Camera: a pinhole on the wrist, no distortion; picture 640 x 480 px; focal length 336.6 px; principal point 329.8 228.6 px. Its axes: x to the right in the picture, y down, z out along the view. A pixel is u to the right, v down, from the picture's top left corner.
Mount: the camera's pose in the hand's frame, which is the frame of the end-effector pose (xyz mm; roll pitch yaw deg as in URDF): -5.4 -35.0 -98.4 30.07 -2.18 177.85
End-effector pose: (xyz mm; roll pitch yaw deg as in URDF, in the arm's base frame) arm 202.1 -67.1 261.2 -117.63 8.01 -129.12
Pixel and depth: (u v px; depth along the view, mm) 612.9 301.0 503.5
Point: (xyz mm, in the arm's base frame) 711.9 89.6 8.8
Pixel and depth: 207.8 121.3 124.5
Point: 147.1 -73.4 207.9
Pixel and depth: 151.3 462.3 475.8
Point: 403.0 -546.6 90.1
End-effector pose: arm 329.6 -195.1 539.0 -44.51 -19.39 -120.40
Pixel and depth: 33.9 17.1 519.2
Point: 466.3 -887.4 489.4
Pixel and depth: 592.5 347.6 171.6
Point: 455.7 -103.1 550.8
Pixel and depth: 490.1 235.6 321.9
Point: 596.9 -178.7 536.0
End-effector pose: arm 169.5 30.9 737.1 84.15 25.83 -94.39
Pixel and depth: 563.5 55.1 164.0
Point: 180.1 74.6 896.6
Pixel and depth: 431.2 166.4 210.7
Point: 114.3 37.7 863.4
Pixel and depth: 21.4 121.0 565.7
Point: -120.9 -617.5 870.3
